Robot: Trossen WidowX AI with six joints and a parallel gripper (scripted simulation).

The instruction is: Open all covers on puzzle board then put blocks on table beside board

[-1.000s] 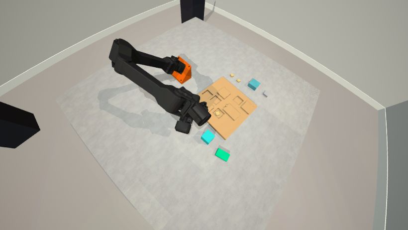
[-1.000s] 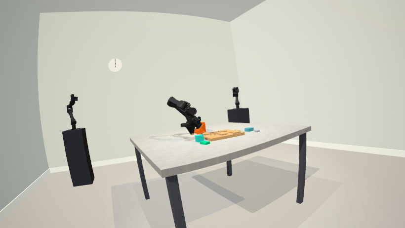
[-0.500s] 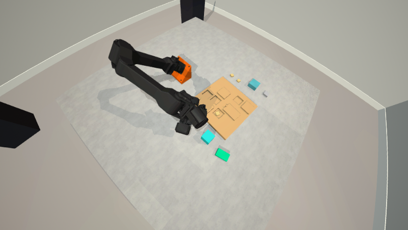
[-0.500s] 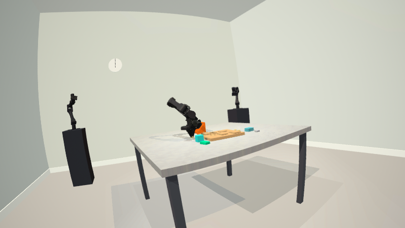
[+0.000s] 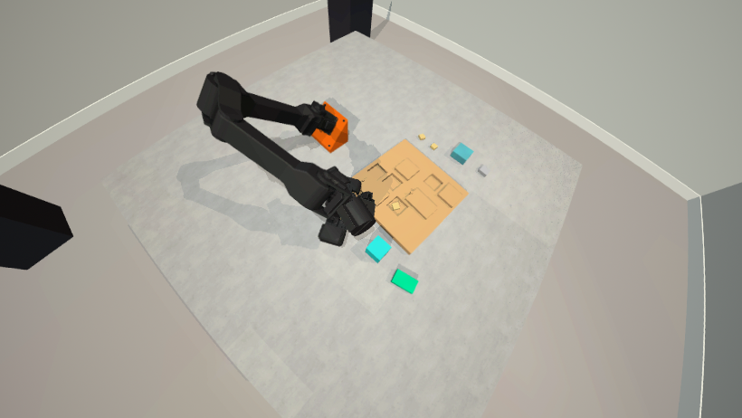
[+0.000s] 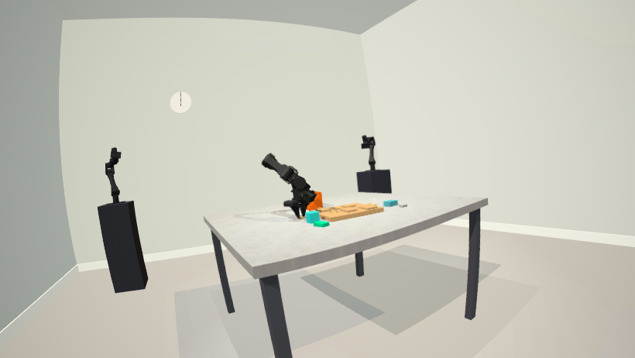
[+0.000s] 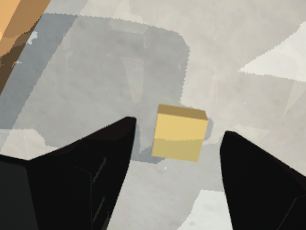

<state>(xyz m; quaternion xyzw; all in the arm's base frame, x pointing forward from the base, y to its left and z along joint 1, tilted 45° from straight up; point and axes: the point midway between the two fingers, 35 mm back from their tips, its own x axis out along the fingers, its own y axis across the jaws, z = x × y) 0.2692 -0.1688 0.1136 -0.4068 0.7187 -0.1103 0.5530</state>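
My gripper tip is now 140 mm short of the cyan block and 20 mm below it. Round my gripper tip: green block 250 mm ahead, 10 mm to the right; then small grey block 230 mm ahead, 490 mm to the left.
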